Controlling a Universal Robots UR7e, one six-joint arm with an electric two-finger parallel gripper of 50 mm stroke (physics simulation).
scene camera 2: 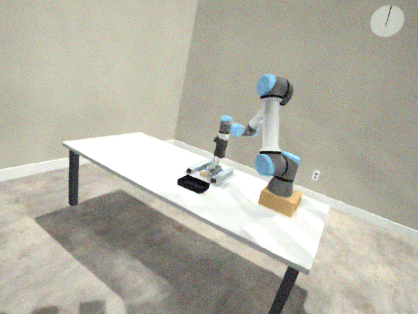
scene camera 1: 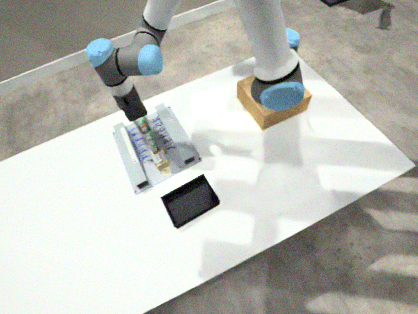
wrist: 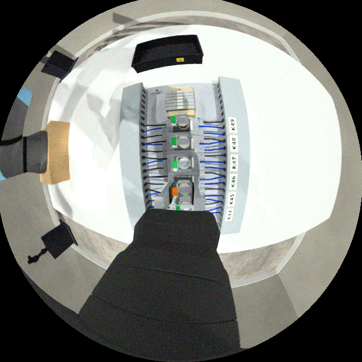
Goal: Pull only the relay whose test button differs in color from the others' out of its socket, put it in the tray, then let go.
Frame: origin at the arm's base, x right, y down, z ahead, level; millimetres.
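Seen in the pictures: gripper, between the fingertips: [scene camera 2: 215, 165] [scene camera 1: 145, 129]; arm's base, origin of its link: [scene camera 2: 279, 190].
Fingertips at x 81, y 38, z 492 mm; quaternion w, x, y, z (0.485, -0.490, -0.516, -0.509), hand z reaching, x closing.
Note:
Pixels of each thing's top centre, then the offset from my fingertips to it. "pt": a spot on its surface instead.
- relay with the orange test button, centre of its top: [scene camera 1: 142, 125] dx -7, dy -37, dz +0 mm
- black tray, a spot on its surface: [scene camera 1: 190, 202] [scene camera 2: 192, 186] pt dx -329, dy +45, dz -58 mm
The relay with the orange test button [scene camera 1: 145, 124] [wrist: 185, 189] is between my gripper's fingers. My gripper [scene camera 1: 142, 122] [scene camera 2: 216, 161] [wrist: 182, 188] is shut on it, over the relay row. The relay looks raised a little above its neighbours; whether it is fully clear of its socket I cannot tell. Three green-button relays [wrist: 183, 123] [wrist: 183, 142] [wrist: 184, 163] sit in their sockets towards the terminal blocks. Another green button [wrist: 178, 208] shows partly beside the gripper body, which hides the row's end. The black tray [scene camera 1: 190, 202] [scene camera 2: 193, 184] [wrist: 167, 52] holds nothing visible.
Grey wiring ducts [wrist: 132, 150] [wrist: 236, 100] flank the relay row, with blue and black wires between. Beige terminal blocks [scene camera 1: 163, 166] [wrist: 180, 101] stand at the row's tray end. The arm's base is on a wooden block [scene camera 1: 272, 117] [scene camera 2: 280, 201] [wrist: 60, 152].

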